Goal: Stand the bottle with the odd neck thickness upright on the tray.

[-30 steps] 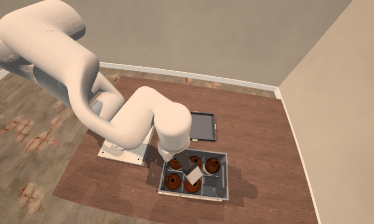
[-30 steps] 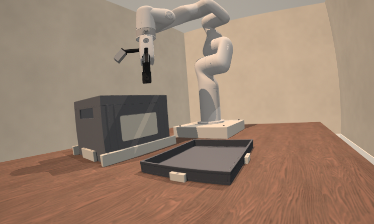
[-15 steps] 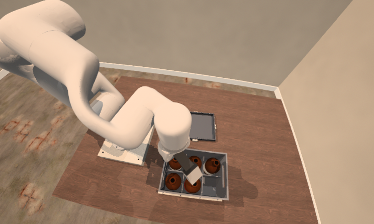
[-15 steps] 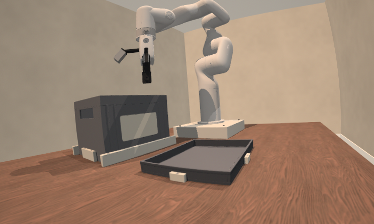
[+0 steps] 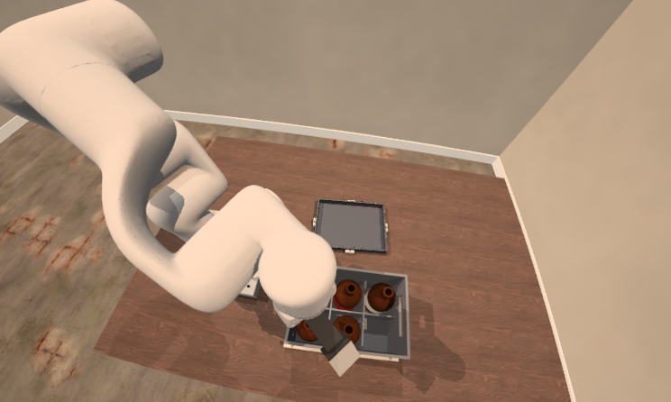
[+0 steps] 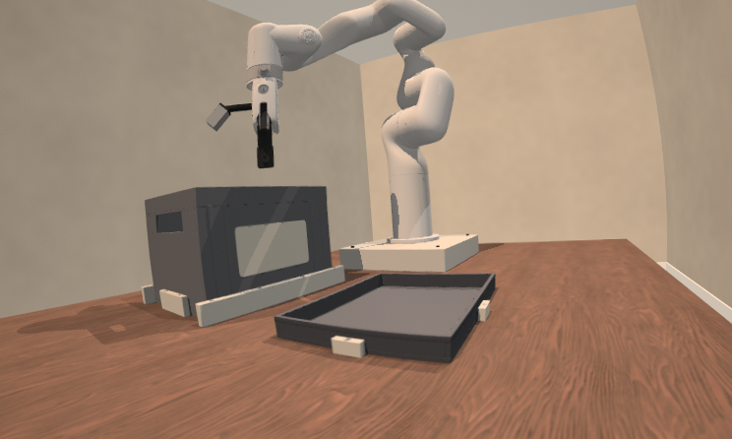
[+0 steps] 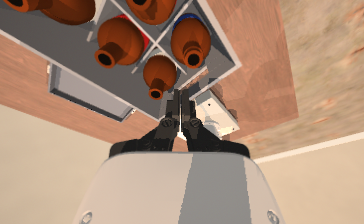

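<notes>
Right now the dark grey crate is 90 mm ahead of my hand and 160 mm below it. From my hand the other things lie so: dark tray: 140 mm ahead, 290 mm to the left, 230 mm below; then brown bottle: 100 mm ahead, 50 mm to the left, 160 mm below.
</notes>
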